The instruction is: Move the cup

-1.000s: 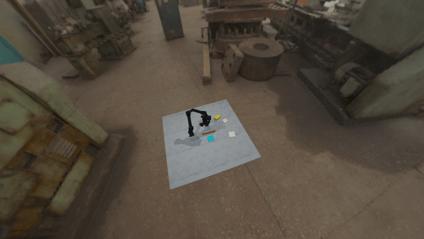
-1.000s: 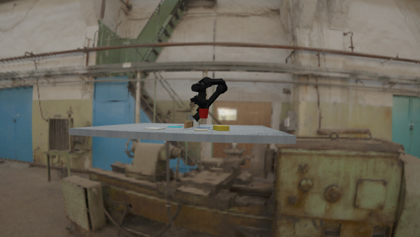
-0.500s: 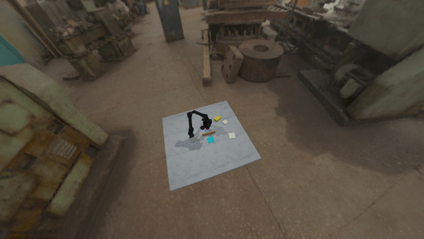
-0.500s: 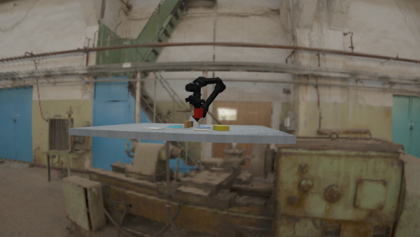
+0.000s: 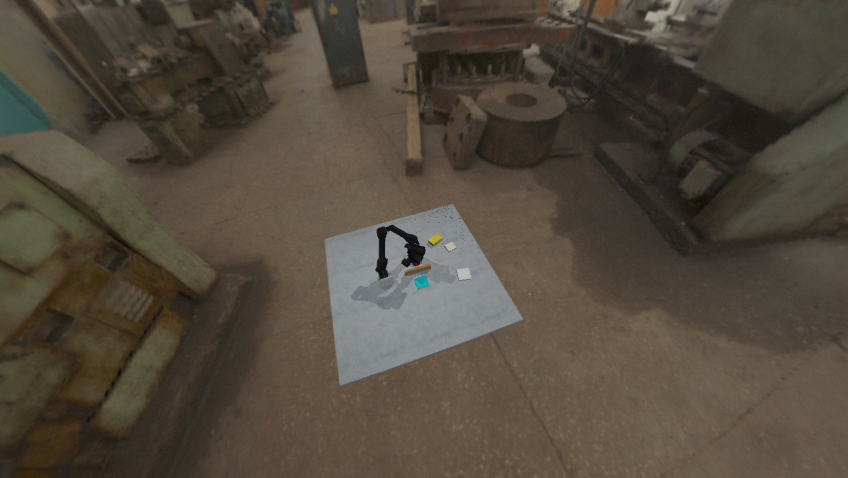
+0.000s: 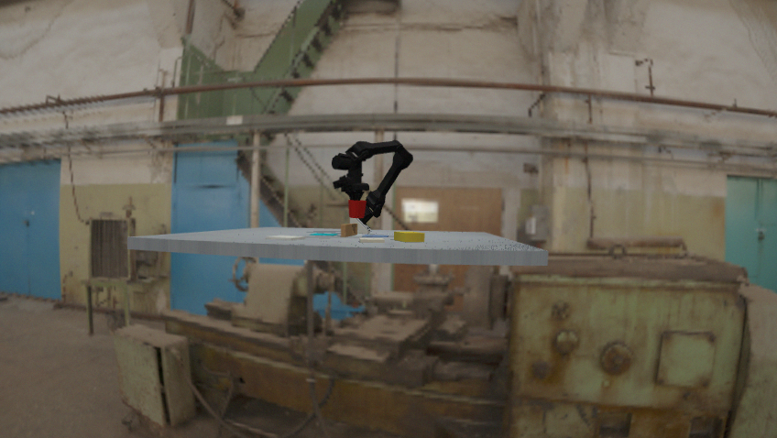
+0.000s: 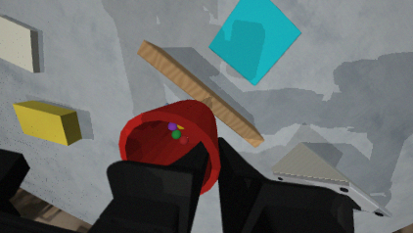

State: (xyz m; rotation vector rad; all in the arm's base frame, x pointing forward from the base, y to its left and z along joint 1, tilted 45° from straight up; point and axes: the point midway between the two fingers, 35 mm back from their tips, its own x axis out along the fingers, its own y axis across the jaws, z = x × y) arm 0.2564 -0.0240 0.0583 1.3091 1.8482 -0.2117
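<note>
The cyan pad lies 12 cm to the right of my gripper tip, 12 cm below it and 2 cm ahead of it. Also, from my gripper tip: wooden bar 10 cm below, 2 cm ahead, 1 cm to the right; red cup 3 cm ahead, 2 cm to the left; light blue pad 12 cm below, 10 cm to the left, 2 cm ahead.
</note>
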